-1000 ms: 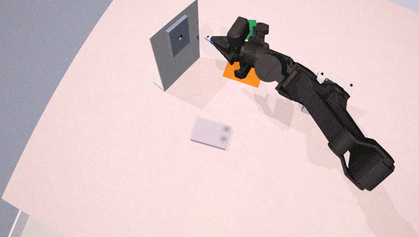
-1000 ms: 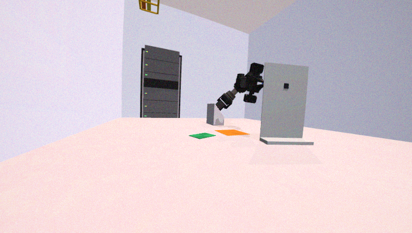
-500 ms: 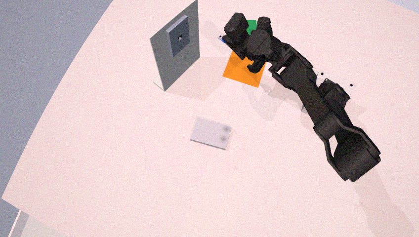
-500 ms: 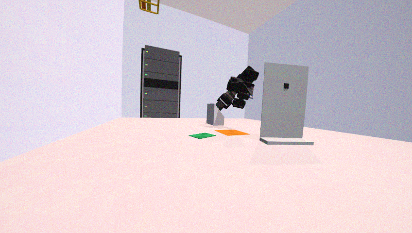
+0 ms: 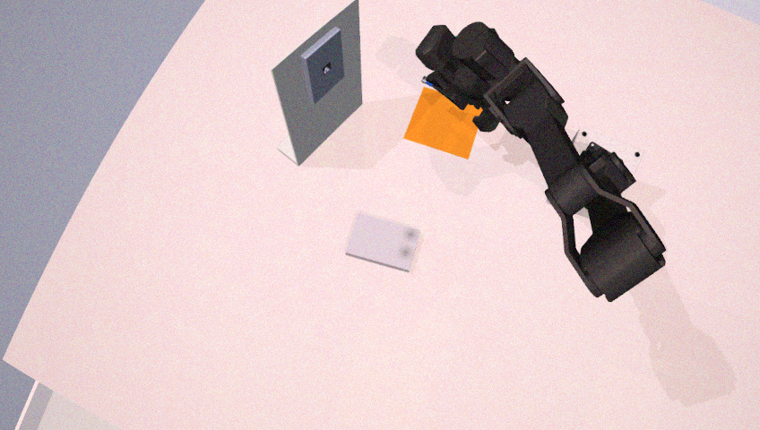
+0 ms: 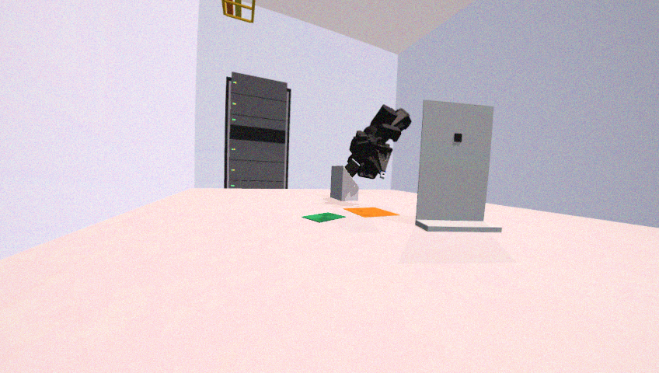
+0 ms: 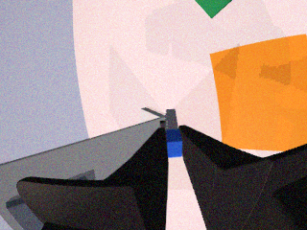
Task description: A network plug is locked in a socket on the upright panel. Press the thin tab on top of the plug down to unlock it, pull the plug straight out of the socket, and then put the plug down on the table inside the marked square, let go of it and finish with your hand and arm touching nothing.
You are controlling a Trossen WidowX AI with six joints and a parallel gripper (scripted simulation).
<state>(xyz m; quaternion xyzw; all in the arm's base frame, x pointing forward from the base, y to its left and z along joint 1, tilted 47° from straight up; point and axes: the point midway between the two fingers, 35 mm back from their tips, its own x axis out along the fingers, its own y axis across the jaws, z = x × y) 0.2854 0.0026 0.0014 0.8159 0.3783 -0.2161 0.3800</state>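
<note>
The orange marked square is 4 cm behind my gripper tip, 1 cm to the right of it and 12 cm below it. The rest, counted from my gripper tip: upright grey panel 14 cm ahead, 11 cm to the left, 1 cm above; network plug right at my gripper tip; green square 2 cm ahead, 16 cm to the right, 12 cm below.
</note>
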